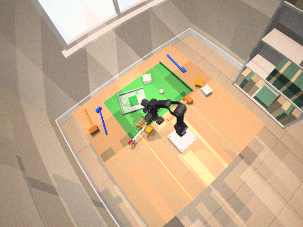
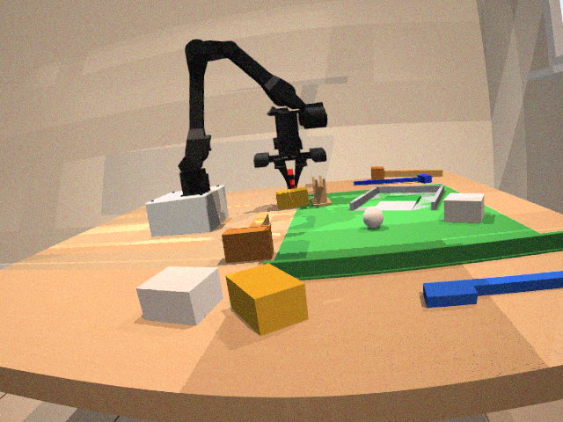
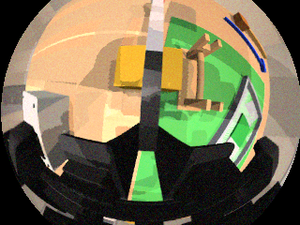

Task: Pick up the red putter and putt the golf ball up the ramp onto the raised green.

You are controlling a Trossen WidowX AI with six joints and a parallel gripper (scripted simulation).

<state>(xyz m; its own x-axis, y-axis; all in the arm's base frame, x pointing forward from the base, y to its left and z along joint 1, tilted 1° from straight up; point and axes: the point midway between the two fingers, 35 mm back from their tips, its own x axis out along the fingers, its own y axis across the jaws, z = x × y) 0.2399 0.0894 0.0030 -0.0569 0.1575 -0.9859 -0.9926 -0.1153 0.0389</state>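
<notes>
Now: the wooden stand 70 mm ahead of my gripper tip, 90 mm to the left of it and 30 mm below it. From my gripper tip the other things lie so: green mat (240 mm ahead, 130 mm to the right, 60 mm below); then white golf ball (180 mm ahead, 250 mm to the right, 40 mm below); then red putter (20 mm behind, 140 mm to the left, 10 mm above).
</notes>
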